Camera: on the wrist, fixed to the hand. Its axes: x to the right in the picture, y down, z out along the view.
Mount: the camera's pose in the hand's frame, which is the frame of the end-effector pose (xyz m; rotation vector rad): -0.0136 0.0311 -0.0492 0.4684 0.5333 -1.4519
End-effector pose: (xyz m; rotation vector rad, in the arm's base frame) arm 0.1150 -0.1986 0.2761 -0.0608 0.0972 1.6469
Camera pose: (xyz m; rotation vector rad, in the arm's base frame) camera 0.0841 -0.2194 0.2293 -0.1624 0.6689 0.1030
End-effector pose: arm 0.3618 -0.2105 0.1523 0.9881 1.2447 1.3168
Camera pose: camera 0.3111 -0.2291 0.1779 -0.1823 2.0833 0.0837
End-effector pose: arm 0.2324 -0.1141 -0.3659 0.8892 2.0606 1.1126
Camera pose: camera 0.2104 -0.1339 -0.3140 -0.8502 2.5319 0.0135
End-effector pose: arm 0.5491 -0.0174 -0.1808 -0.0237 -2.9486 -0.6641
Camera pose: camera 0.5694 -0.0102 -0.1250 2.0072 -2.0589 0.0348
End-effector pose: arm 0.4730 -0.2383 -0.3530 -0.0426 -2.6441 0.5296
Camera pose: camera 0.5046 -0.1934 -0.3295 1.4723 -1.3928 0.4478
